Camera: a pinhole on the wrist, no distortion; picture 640 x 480 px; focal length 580.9 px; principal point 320.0 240.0 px. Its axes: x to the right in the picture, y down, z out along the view. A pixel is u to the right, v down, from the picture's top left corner.
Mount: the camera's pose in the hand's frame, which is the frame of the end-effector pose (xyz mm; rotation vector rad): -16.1 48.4 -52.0 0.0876 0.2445 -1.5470
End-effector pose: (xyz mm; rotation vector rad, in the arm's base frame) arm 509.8 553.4 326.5 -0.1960 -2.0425 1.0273
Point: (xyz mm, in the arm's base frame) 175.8 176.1 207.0
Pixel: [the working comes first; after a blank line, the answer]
In the camera's frame: 17.3 -71.4 573.5

337.5 167.7
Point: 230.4 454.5 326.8
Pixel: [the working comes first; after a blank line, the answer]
In the camera's frame: -11.9 119.3 333.4

299.2 447.8
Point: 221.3 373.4 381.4
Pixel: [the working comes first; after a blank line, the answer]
In the camera's frame: 69.1 114.7 388.8

423.2 411.3
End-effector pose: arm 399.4 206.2 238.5 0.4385 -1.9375 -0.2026
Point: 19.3 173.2 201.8
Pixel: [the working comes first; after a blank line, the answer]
In the camera's frame: -75.6 87.4 420.5

215.6 360.7
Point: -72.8 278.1 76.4
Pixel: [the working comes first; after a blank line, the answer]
In the camera's frame: -174.5 -38.9 517.9

124.3 196.4
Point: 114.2 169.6 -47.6
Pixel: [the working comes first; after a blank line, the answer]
In the camera's frame: 25.7 -159.3 430.9

354.6 25.3
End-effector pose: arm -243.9 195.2 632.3 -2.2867 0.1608 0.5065
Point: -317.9 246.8 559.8
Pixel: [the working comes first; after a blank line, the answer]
In the camera's frame: -17.7 -35.5 154.1

253.1 106.0
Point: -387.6 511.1 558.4
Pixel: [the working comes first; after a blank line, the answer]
In the camera's frame: 97.1 -112.7 389.8

464.7 72.0
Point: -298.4 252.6 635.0
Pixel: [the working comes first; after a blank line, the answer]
In the camera's frame: 50.7 -44.8 118.0

569.5 19.3
